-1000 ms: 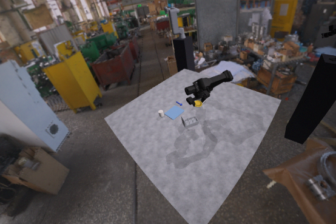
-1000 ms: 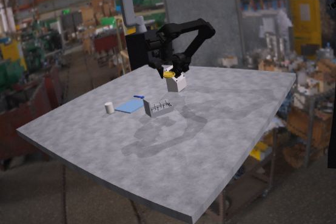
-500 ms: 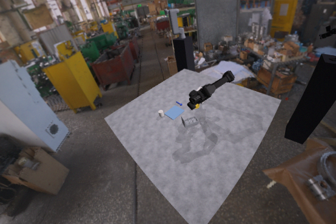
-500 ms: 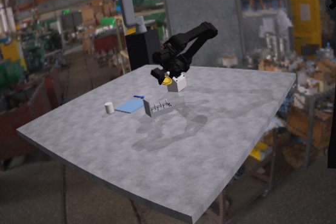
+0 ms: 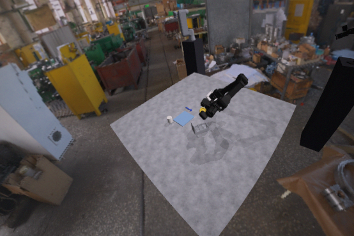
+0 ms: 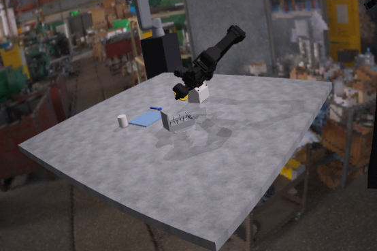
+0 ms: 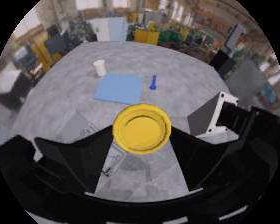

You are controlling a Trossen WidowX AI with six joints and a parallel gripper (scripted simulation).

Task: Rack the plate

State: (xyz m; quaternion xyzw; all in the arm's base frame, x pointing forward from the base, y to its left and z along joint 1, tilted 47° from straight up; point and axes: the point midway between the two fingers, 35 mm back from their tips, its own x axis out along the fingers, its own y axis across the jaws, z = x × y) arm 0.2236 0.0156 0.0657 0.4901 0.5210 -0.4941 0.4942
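My gripper tip is now 90 mm short of the dish rack, 80 mm above it and 30 mm to the right of it. Round my gripper tip: yellow plate: 10 mm above; then light blue mat: 170 mm to the right, 100 mm below, 60 mm ahead; then blue spoon: 200 mm to the right, 100 mm below, 60 mm behind.
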